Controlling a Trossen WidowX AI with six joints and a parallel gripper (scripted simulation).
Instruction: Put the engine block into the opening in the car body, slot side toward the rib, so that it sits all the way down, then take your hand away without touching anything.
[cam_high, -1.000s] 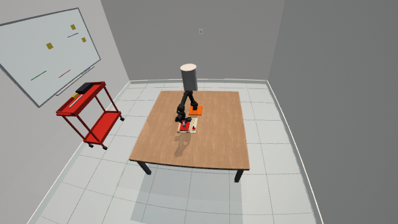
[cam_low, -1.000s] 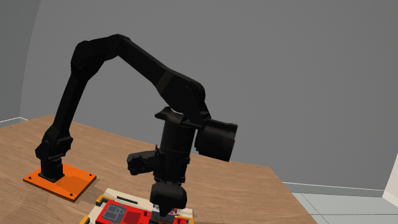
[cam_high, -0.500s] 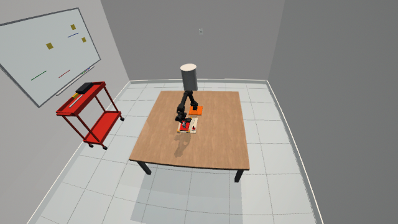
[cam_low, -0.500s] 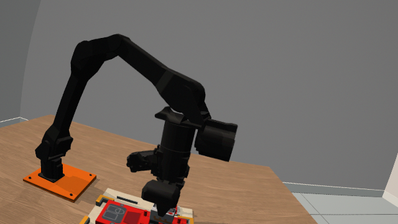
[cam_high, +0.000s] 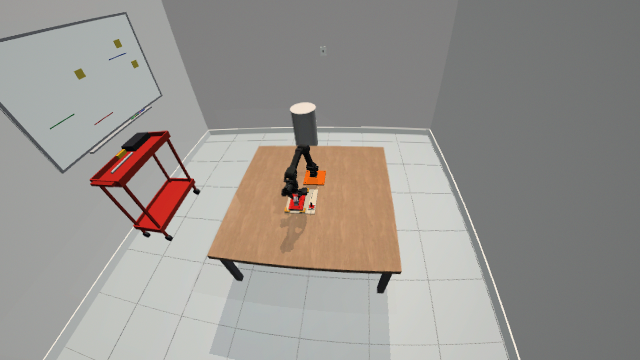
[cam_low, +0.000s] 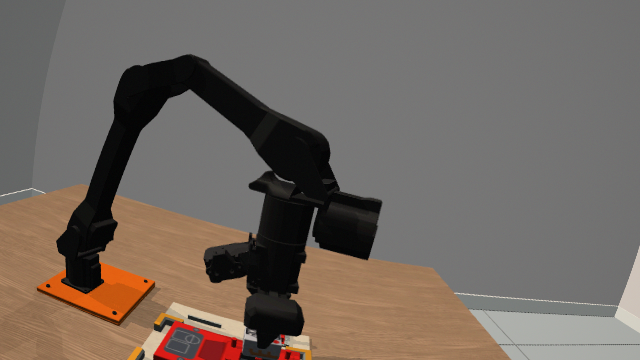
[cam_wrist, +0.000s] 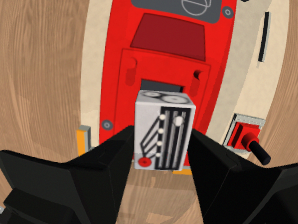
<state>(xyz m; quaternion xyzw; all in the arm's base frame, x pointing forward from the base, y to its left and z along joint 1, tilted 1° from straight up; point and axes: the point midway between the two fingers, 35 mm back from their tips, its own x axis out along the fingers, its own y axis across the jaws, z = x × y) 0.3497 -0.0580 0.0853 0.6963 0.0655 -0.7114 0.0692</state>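
My gripper tip is 10 mm above the engine block.
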